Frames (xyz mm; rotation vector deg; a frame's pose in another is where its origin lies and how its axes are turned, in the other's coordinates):
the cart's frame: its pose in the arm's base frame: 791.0 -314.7 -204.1 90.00 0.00 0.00
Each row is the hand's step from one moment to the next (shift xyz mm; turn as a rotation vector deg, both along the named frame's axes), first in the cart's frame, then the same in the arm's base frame.
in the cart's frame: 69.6 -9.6 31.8 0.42 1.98 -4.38
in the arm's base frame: 69.6 -31.8 -9.6 0.42 4.38 1.98
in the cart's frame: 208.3 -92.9 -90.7 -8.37 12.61 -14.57
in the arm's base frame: 208.3 90.7 -92.9 -8.37 14.57 12.61
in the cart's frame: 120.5 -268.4 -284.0 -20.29 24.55 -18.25
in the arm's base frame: 120.5 284.0 -268.4 -20.29 18.25 24.55
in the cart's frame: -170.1 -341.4 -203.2 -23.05 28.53 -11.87
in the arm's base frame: -170.1 203.2 -341.4 -23.05 11.87 28.53
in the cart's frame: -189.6 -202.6 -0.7 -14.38 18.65 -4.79
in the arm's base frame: -189.6 0.7 -202.6 -14.38 4.79 18.65
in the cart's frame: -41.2 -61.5 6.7 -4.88 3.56 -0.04
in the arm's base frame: -41.2 -6.7 -61.5 -4.88 0.04 3.56
